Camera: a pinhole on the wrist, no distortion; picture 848 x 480 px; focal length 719.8 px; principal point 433.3 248.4 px. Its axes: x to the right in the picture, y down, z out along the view. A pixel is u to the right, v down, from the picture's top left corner.
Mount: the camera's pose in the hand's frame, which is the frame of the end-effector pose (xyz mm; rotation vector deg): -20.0 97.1 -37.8 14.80 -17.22 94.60
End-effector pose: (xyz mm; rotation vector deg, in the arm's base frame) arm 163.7 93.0 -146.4 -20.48 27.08 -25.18
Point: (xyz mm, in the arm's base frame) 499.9 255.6 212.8
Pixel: 678 99
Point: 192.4 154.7 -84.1
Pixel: 342 300
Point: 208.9 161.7 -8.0
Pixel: 400 336
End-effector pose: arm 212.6 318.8 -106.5 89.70 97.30 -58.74
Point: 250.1 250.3 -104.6
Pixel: 283 404
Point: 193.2 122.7 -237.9
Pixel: 430 166
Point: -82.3 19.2 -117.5
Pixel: 28 436
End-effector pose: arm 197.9 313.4 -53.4 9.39 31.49 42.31
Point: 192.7 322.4 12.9
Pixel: 239 293
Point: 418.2 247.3 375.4
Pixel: 511 330
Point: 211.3 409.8 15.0
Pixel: outside the picture
